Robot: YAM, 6 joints.
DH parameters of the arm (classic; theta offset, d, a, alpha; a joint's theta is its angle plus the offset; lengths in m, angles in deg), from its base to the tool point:
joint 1: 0 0.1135 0.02 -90
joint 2: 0 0 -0.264 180
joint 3: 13.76 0 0.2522 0
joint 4: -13.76 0 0.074 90
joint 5: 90 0 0 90
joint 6: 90 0.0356 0 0
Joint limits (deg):
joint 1: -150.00..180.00
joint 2: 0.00..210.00
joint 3: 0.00..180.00
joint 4: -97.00..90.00
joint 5: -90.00..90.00
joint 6: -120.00..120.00
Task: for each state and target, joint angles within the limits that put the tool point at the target. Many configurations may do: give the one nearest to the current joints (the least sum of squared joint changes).
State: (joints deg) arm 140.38 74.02 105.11 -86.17 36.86 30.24
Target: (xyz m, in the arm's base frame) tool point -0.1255 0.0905 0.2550
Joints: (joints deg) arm 150.93 72.57 55.78 -95.16 30.60 30.24
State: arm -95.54 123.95 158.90 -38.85 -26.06 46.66
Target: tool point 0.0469 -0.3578 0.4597
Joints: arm -85.14 105.38 131.85 -68.91 -27.44 46.66
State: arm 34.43 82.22 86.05 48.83 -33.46 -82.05
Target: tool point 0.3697 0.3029 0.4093
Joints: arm 37.24 115.85 103.13 43.42 -29.23 -82.05
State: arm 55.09 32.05 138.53 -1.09 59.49 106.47
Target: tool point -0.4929 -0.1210 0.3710
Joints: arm 10.25 10.04 142.15 -2.54 61.87 106.47
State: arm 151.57 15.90 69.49 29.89 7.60 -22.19
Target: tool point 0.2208 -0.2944 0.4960
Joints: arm 126.42 10.89 102.03 34.60 4.65 -22.19
